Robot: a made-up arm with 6 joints. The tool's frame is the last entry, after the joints.
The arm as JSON. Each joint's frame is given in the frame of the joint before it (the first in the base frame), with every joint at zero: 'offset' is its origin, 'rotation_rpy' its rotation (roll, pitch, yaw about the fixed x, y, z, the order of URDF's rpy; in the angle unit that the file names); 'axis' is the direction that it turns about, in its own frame. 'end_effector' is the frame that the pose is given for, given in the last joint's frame.
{
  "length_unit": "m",
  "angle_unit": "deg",
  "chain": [
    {
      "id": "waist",
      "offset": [
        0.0,
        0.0,
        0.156
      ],
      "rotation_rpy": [
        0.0,
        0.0,
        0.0
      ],
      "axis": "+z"
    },
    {
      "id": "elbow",
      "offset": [
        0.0,
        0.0,
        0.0
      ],
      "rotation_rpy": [
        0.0,
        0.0,
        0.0
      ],
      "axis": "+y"
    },
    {
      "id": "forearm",
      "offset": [
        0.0,
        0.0,
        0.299
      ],
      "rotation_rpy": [
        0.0,
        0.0,
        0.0
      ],
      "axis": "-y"
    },
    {
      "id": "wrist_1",
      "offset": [
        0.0,
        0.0,
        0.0
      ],
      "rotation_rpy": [
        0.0,
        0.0,
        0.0
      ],
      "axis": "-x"
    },
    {
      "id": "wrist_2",
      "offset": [
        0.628,
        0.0,
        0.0
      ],
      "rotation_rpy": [
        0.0,
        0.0,
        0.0
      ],
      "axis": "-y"
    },
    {
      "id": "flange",
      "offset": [
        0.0,
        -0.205,
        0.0
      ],
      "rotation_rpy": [
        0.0,
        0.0,
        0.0
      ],
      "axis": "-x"
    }
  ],
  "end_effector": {
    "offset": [
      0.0,
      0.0,
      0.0
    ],
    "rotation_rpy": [
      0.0,
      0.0,
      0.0
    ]
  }
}
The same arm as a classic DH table. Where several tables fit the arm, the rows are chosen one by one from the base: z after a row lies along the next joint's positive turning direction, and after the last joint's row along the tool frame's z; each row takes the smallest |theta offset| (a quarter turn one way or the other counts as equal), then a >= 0, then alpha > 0; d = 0 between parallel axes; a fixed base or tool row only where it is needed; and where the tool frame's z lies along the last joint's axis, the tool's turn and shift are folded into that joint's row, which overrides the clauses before.
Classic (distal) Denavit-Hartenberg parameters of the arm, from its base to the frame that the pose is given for. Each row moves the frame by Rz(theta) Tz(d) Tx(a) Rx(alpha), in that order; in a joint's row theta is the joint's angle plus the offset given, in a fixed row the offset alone. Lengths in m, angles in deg.
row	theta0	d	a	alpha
waist	0	0.156	0	-90
elbow	-90	0	0.299	180
forearm	0	0	0	-90
wrist_1	0	-0.628	0	90
wrist_2	0	0.205	0	-90
flange	90	0	0	90
tool (fixed)	-90	0	0	0

